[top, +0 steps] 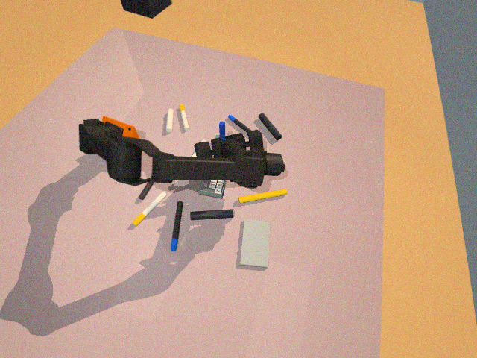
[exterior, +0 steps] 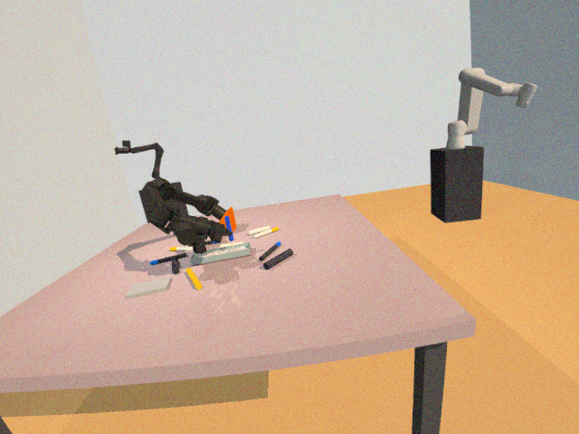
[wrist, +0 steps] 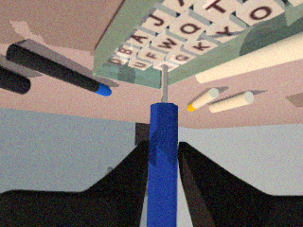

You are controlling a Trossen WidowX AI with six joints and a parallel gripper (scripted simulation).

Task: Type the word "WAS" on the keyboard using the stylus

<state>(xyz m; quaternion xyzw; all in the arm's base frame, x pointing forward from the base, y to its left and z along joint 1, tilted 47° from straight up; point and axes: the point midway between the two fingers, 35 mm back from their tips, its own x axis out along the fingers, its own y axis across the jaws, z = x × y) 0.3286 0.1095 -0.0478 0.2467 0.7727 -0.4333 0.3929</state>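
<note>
Now: gripper tip 10 mm above the blue stylus. Also, from my gripper tip: yellow pen 180 mm ahead, 90 mm to the right, 80 mm below; then grey block 210 mm ahead, 220 mm to the right, 80 mm below.
</note>
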